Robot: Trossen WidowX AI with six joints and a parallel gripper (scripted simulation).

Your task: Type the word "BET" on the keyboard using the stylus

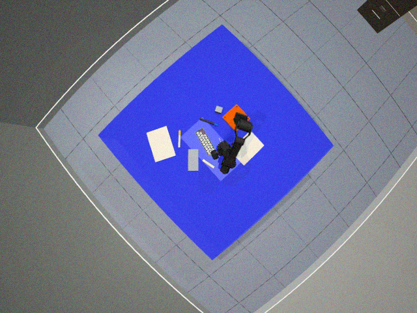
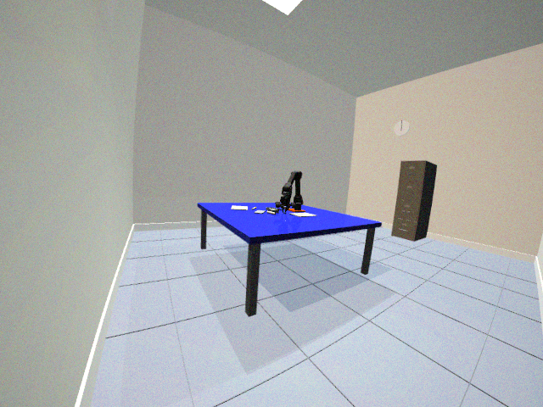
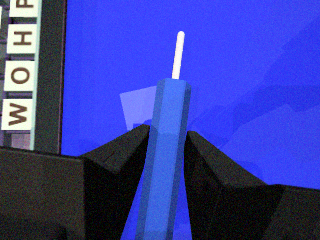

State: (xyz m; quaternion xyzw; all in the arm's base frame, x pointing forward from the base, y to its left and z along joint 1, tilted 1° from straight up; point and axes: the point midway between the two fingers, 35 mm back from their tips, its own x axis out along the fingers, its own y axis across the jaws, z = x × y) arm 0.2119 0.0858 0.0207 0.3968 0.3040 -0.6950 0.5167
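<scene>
Right now the T key is 100 mm ahead of my gripper tip, 30 mm to the right of it and 10 mm above it. From my gripper tip the other things lie so: white stick 150 mm ahead, 40 mm to the left; then blue stylus 10 mm to the right; then thin grey tip 40 mm to the right, 10 mm behind.
</scene>
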